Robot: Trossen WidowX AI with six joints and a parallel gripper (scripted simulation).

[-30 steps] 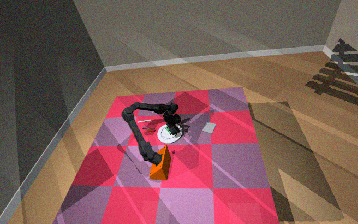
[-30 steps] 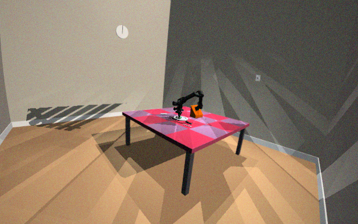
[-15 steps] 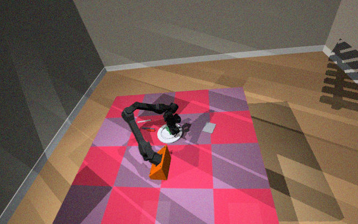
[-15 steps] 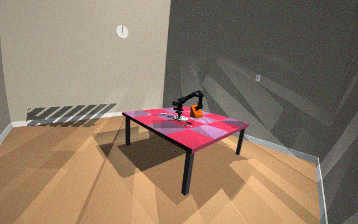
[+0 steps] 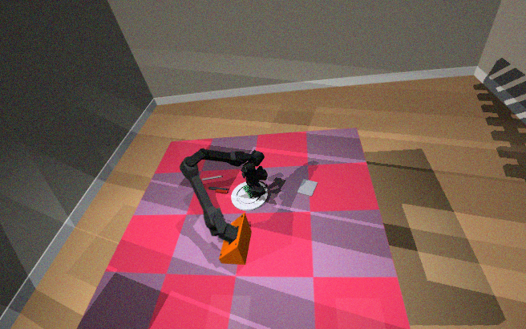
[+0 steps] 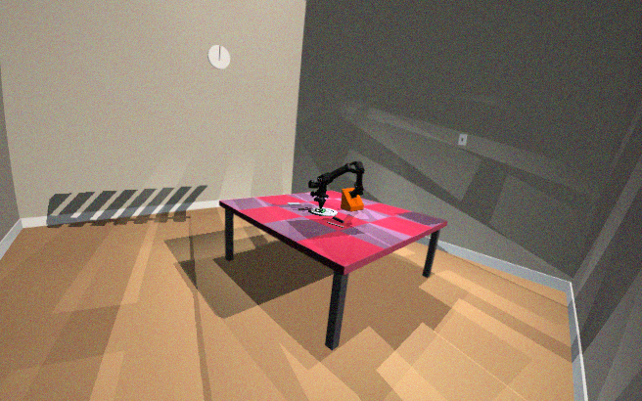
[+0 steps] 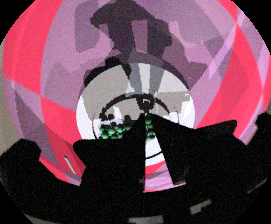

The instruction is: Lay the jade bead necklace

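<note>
Now: gripper tip 4 cm to the right of the round white bead board and 1 cm above it. Also, from my gripper tip: red-handled tool (5 cm ahead, 21 cm to the left, 1 cm below); flat grey pad (3 cm ahead, 27 cm to the right, 2 cm below); thin white rod (15 cm ahead, 28 cm to the left, 2 cm below).
</note>
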